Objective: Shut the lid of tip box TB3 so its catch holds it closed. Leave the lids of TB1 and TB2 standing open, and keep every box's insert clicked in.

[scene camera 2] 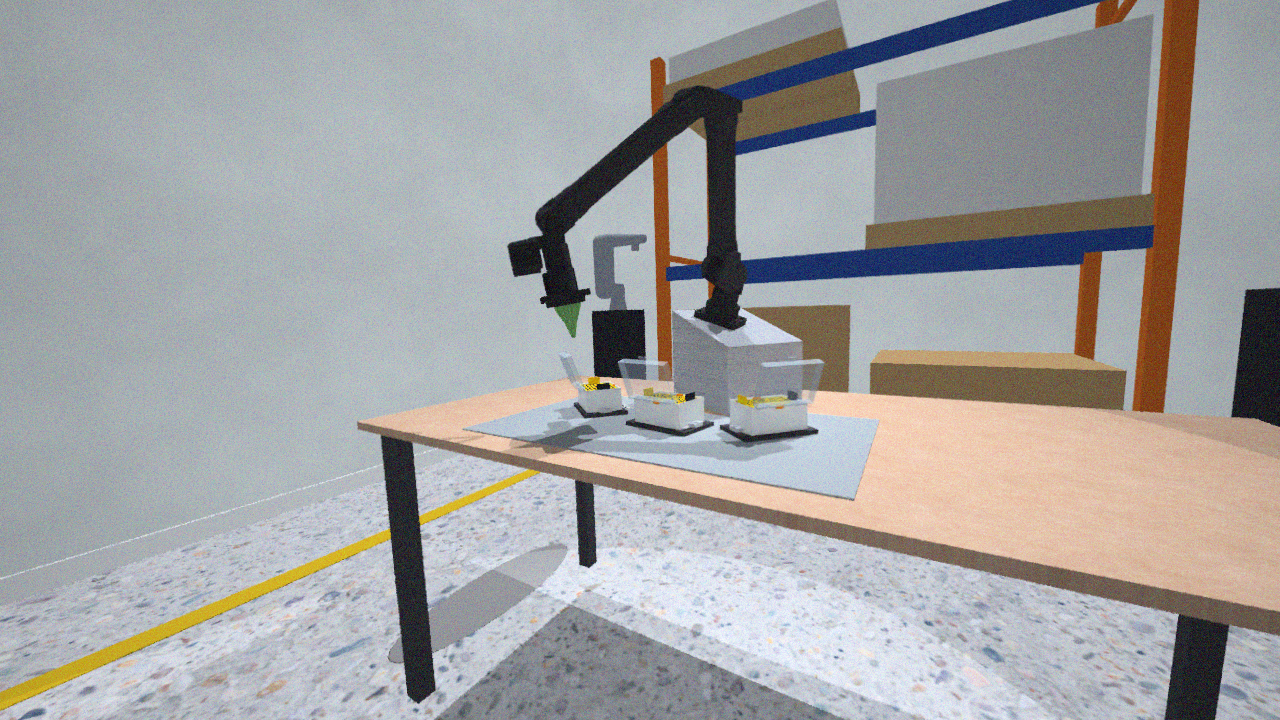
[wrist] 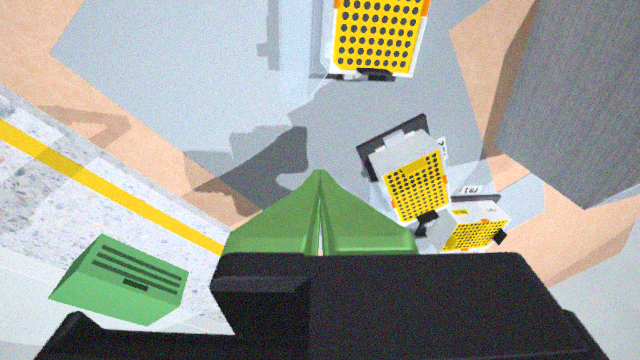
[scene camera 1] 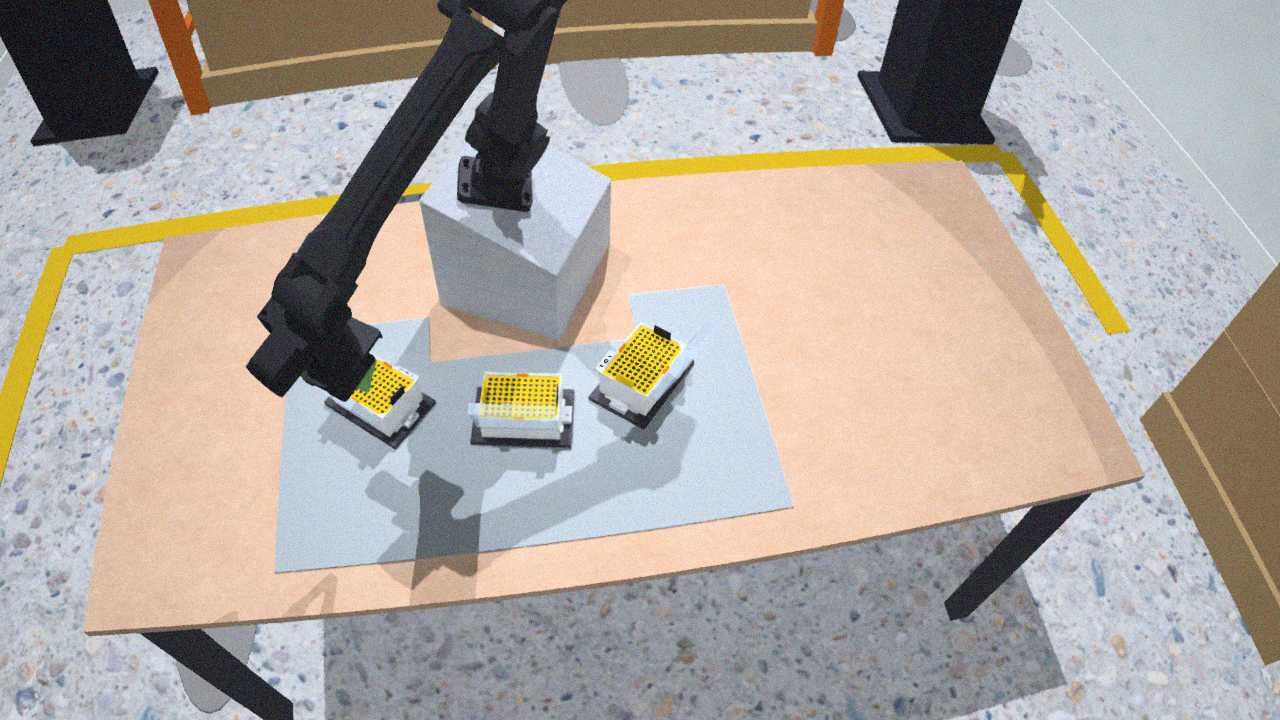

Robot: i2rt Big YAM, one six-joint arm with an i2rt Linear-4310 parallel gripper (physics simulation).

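Places are measured from the arm's base along level axes (x ahead, y left, z up), in millimetres.
Pixels of known places: gripper, fingertip midpoint: point(scene camera 2: 573, 337) point(wrist: 320, 179) point(scene camera 1: 365, 389); arm's base, origin of the base link: point(scene camera 2: 719, 320) point(scene camera 1: 493, 186).
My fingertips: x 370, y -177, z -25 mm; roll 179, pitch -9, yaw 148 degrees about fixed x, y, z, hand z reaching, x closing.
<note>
For each thing: its top centre in the pictures, then the offset to it from my fingertips. Level surfaces: height alone.
- TB3, middle of its top: point(scene camera 1: 369, 376) point(scene camera 2: 598, 380) 29 mm right, 108 mm back, 114 mm down
- TB2, middle of its top: point(wrist: 424, 198) point(scene camera 1: 519, 390) point(scene camera 2: 668, 390) 205 mm left, 65 mm back, 114 mm down
- TB1, middle of its top: point(scene camera 1: 644, 352) point(scene camera 2: 767, 393) point(wrist: 479, 243) 399 mm left, 122 mm back, 114 mm down
- grey-blue mat, its level: 188 mm down
- wooden table, its level: 191 mm down
TB3 point(scene camera 1: 384, 394) point(scene camera 2: 598, 397) point(wrist: 380, 35) is the left box in both scene views. Its clear lid point(scene camera 2: 570, 368) point(wrist: 295, 50) stands open; the arm hides much of it in scene camera 1. TB2 point(scene camera 1: 521, 398) point(scene camera 2: 669, 411) point(wrist: 419, 185) is the middle box, its lid point(scene camera 2: 644, 373) open. TB1 point(scene camera 1: 640, 362) point(scene camera 2: 768, 417) point(wrist: 477, 235) is the right box, its lid point(scene camera 2: 792, 380) open. The yellow inserts look seated. My gripper point(scene camera 1: 365, 385) point(scene camera 2: 573, 334) point(wrist: 320, 179) is shut and empty, tips down, above the level of TB3's lid and apart from the boxes.
The boxes sit on dark bases on a grey-blue mat point(scene camera 1: 537, 510) point(scene camera 2: 769, 470) on the wooden table point(scene camera 1: 895, 358) point(scene camera 2: 1029, 483). The grey pedestal point(scene camera 1: 501, 277) point(scene camera 2: 760, 367) point(wrist: 570, 100) carries the arm behind the boxes. A green object point(wrist: 120, 280) shows at the wrist view's lower left.
</note>
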